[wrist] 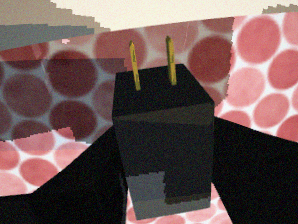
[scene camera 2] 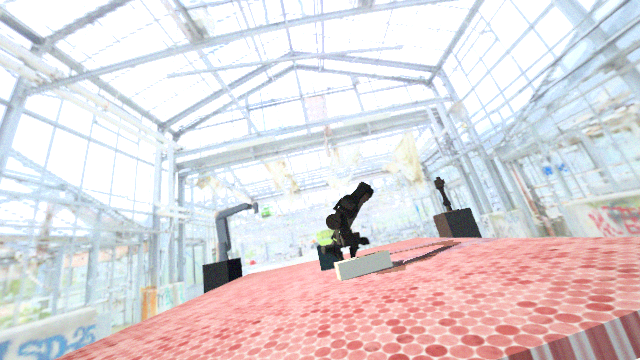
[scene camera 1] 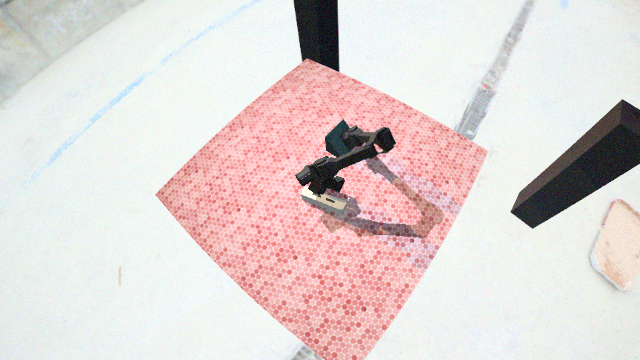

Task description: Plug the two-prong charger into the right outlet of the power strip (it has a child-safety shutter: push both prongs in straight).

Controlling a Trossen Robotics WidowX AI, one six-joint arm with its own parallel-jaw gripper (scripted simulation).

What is my gripper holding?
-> A black two-prong charger.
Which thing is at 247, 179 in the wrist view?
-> My gripper.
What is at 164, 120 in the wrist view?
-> A black two-prong charger.
